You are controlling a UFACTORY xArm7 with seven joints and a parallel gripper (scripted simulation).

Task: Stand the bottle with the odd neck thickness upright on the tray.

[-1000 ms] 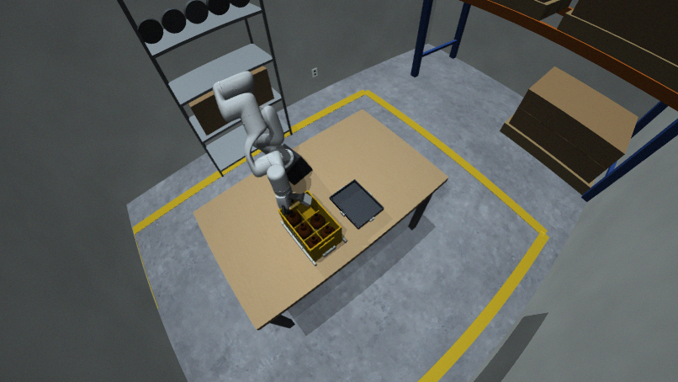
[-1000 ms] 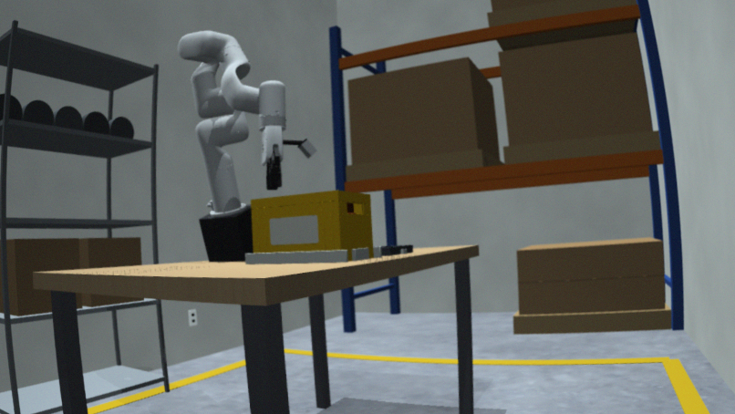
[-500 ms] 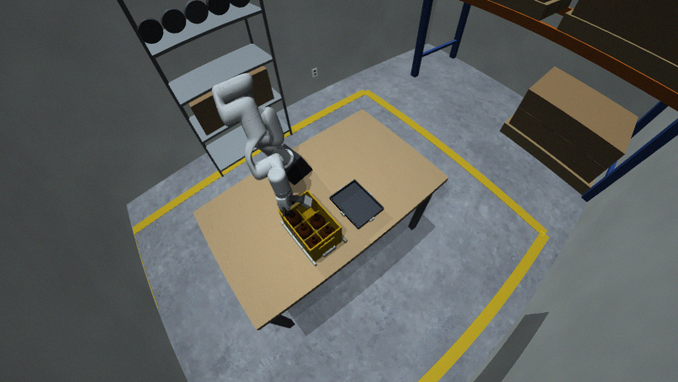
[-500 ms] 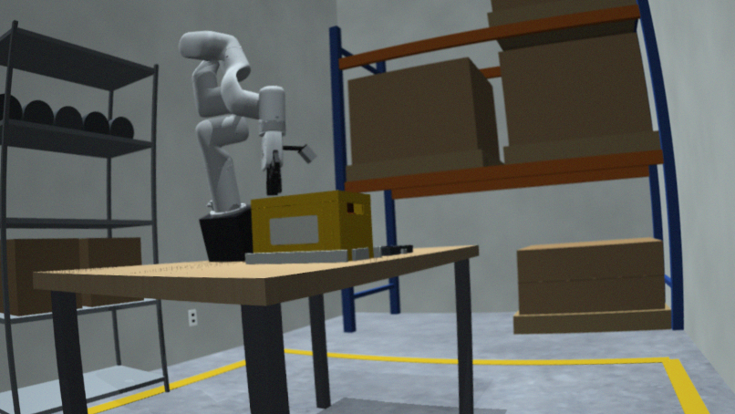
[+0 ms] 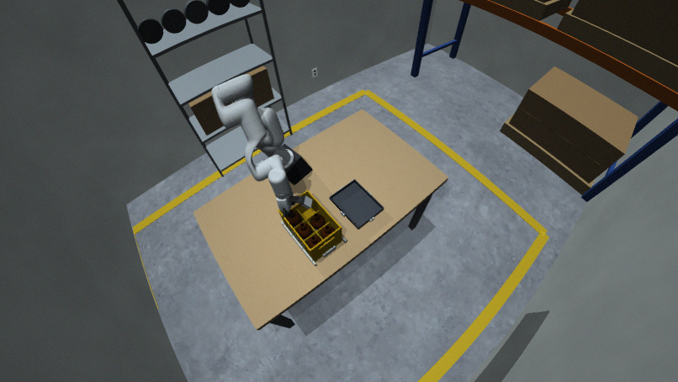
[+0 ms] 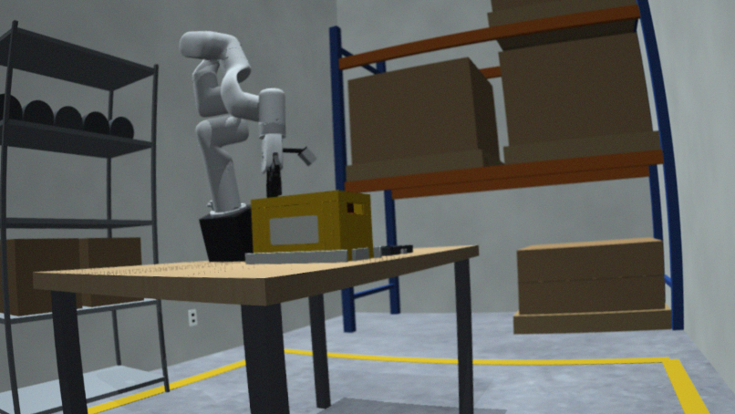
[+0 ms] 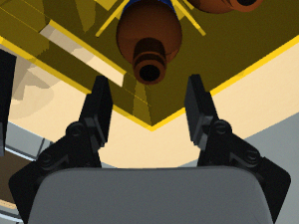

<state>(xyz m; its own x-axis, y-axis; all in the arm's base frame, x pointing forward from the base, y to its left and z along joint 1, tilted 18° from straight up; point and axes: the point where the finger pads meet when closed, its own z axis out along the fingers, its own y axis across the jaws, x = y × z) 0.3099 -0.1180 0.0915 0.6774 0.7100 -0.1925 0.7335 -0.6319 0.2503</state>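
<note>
Now: hand 90 mm short of the crate, 50 mm to the right of it and 120 mm above it. The rest, counted from my hand: tray 90 mm ahead, 340 mm to the left, 190 mm below; bottle 180 mm ahead, 90 mm to the left, 110 mm below.
</note>
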